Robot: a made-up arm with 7 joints. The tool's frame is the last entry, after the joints.
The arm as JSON. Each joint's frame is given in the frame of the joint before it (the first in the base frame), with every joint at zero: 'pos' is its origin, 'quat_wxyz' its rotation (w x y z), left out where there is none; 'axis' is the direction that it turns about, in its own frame. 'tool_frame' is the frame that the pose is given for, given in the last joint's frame.
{
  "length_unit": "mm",
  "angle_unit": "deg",
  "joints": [
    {
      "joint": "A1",
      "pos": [
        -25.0,
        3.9,
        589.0
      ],
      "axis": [
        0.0,
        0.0,
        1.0
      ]
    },
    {
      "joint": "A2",
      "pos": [
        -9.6,
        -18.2,
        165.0
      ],
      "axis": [
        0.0,
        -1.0,
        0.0
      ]
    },
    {
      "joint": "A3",
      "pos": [
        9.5,
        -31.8,
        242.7
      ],
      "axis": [
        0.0,
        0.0,
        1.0
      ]
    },
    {
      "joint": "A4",
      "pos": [
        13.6,
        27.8,
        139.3
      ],
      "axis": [
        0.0,
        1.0,
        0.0
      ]
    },
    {
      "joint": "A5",
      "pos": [
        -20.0,
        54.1,
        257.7
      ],
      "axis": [
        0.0,
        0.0,
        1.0
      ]
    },
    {
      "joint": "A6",
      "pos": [
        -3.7,
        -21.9,
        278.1
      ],
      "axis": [
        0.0,
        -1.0,
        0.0
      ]
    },
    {
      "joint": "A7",
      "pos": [
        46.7,
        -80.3,
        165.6
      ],
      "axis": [
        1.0,
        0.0,
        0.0
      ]
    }
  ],
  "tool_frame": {
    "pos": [
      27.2,
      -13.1,
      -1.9
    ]
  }
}
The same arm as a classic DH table. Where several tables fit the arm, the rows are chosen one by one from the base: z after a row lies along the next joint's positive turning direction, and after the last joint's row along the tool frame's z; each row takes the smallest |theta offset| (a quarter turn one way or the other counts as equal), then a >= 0, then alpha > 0; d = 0 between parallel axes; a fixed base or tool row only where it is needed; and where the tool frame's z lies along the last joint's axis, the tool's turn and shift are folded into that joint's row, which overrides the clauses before.
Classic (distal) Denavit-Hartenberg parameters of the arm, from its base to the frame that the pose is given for. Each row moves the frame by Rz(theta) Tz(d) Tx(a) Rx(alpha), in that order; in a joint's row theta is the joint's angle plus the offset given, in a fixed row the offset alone. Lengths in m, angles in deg.
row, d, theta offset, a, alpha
base (fixed), 0, -8.87, -0.0253, 0
A1, 0.754, 8.87, -0.0096, 90
A2, 0.05, 0, 0.0095, -90
A3, 0.382, 0, 0.0136, -90
A4, 0.0819, 0, -0.02, 90
A5, 0.5358, 0, -0.0037, 90
A6, 0.1022, 90, 0.1656, 90
A7, 0.0739, 90, 0.0131, 90
tool (fixed), -0.0019, 90, 0, 0

